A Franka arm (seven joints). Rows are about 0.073 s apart.
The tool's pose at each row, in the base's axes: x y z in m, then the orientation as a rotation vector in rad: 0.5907 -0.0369 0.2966 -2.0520 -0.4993 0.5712; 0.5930 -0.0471 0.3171 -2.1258 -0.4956 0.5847; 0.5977 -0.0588 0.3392 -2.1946 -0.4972 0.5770; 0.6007 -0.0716 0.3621 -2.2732 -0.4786 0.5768; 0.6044 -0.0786 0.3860 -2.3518 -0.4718 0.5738; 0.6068 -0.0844 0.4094 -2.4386 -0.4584 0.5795; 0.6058 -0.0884 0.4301 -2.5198 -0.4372 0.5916; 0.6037 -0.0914 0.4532 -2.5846 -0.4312 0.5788; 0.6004 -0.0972 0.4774 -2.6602 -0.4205 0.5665; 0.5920 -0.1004 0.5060 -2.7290 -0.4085 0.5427; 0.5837 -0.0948 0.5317 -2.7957 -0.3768 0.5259
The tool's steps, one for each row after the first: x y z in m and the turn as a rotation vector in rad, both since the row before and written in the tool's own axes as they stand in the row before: -0.0079 -0.0123 -0.0178 -0.0670 -0.0043 0.0313; -0.0075 -0.0109 -0.0217 -0.0641 0.0082 0.0180; -0.0097 -0.0096 -0.0226 -0.0671 0.0094 0.0366; -0.0066 -0.0122 -0.0210 -0.0710 0.0069 0.0276; -0.0072 -0.0112 -0.0202 -0.0772 0.0020 0.0365; -0.0088 -0.0097 -0.0165 -0.0703 -0.0014 0.0409; -0.0105 -0.0105 -0.0181 -0.0583 0.0120 0.0200; -0.0129 -0.0076 -0.0201 -0.0674 0.0120 0.0260; -0.0178 -0.0111 -0.0214 -0.0604 0.0193 0.0227; -0.0136 -0.0163 -0.0176 -0.0544 0.0161 0.0355
